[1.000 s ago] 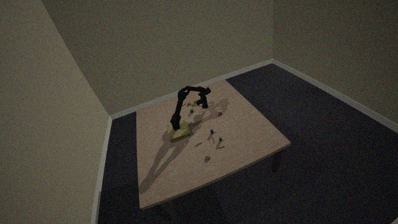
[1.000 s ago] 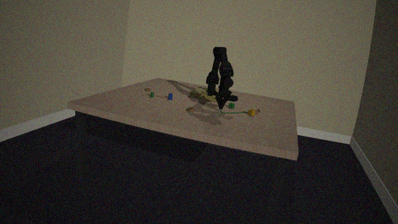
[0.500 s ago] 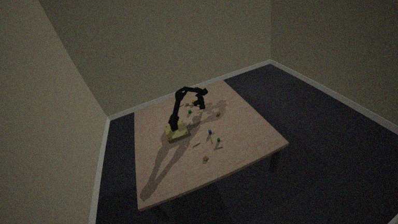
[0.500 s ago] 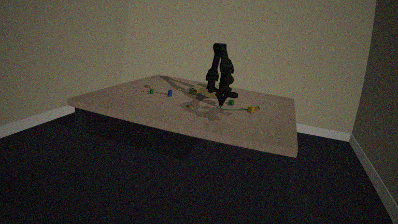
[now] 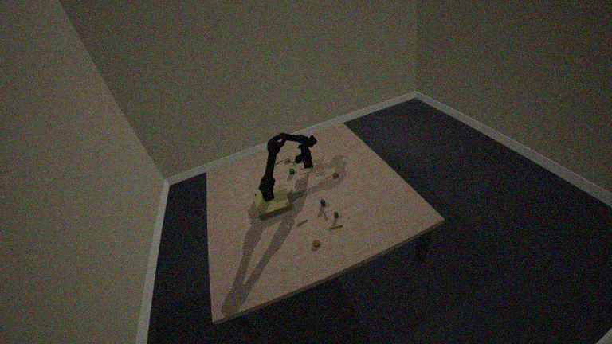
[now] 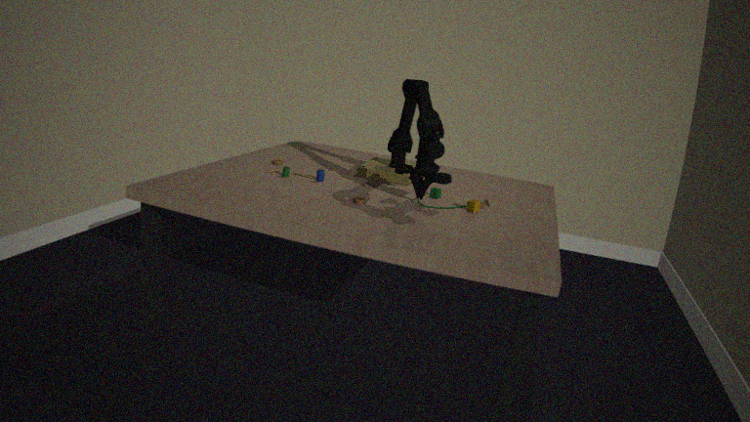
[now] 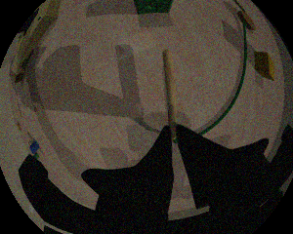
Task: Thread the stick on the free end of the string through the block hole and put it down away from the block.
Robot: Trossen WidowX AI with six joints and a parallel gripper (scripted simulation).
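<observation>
The green block lies 120 mm behind my gripper tip and 50 mm to the left of it. The rest, counted from my gripper tip: yellow block 10 mm behind, 180 mm to the left; then blue cylinder 120 mm behind, 360 mm to the right; then green cylinder 100 mm behind, 490 mm to the right.
</observation>
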